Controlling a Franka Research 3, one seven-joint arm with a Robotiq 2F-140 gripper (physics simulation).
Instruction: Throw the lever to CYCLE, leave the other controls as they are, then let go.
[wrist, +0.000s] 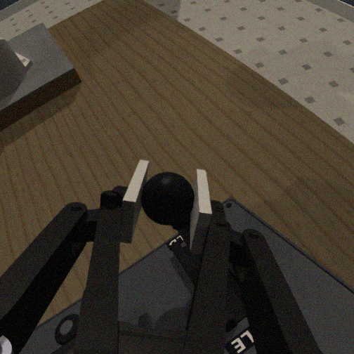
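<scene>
The lever's round black knob (167, 198) stands between the two pale finger pads, a little below the middle of the wrist view. My gripper (169, 181) is shut on it, with a pad at each side. The lever's shaft is mostly hidden behind the knob and the right finger. The dark grey control panel (312, 282) lies below, partly covered by the fingers. A label (241, 342) at the bottom shows the letters "LE". Another small label (177, 241) shows just under the knob, cut off by the finger. Which position the lever is in, I cannot tell.
A round ring-shaped part (67, 325) sits on the panel at the lower left. A grey slab (47, 55) with a dark side stands at the upper left, bearing a grey object (9, 67). The wooden table (150, 90) ends at a diagonal edge, beyond which is tiled floor (280, 55).
</scene>
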